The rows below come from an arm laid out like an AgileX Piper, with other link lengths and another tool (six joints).
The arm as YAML. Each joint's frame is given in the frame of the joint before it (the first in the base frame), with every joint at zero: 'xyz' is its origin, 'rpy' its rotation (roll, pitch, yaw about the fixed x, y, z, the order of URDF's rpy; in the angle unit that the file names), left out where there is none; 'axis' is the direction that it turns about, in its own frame. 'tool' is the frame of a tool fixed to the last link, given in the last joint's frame.
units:
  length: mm
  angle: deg
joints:
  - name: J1
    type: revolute
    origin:
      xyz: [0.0, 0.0, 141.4]
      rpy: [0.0, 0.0, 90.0]
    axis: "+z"
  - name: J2
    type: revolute
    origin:
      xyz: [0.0, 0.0, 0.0]
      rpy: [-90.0, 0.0, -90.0]
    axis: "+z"
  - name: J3
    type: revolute
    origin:
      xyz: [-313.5, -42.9, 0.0]
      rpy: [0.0, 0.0, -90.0]
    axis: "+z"
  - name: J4
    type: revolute
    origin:
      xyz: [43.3, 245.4, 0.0]
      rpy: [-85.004, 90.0, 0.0]
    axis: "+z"
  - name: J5
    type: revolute
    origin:
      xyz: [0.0, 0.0, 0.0]
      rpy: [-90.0, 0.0, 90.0]
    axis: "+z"
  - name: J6
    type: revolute
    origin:
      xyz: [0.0, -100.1, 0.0]
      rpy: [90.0, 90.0, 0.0]
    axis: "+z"
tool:
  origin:
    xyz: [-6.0, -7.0, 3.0]
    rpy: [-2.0, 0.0, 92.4]
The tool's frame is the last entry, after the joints.
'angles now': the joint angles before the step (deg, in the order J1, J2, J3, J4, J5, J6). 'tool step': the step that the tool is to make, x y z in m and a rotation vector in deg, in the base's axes. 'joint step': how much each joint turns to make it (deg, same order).
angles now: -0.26, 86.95, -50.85, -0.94, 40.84, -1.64
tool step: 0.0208, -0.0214, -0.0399, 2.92, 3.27, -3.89
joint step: -4.93, 8.29, 0.00, 4.90, -4.82, -4.13
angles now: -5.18, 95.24, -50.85, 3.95, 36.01, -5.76
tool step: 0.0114, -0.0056, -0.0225, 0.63, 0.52, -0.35
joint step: -1.06, 4.59, -0.12, 1.79, -3.80, -2.20
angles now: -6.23, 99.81, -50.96, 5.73, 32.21, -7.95
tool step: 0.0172, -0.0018, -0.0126, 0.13, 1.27, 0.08
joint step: 0.01, 4.35, -3.22, -0.01, 0.15, -0.06
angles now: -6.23, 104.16, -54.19, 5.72, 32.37, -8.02
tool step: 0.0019, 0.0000, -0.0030, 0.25, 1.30, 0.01
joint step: 0.00, 0.90, -0.75, 0.01, 1.17, 0.07
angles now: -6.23, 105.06, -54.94, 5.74, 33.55, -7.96
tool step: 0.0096, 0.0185, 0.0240, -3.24, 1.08, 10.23
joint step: 3.66, -1.08, -5.45, -3.98, 7.51, -3.63
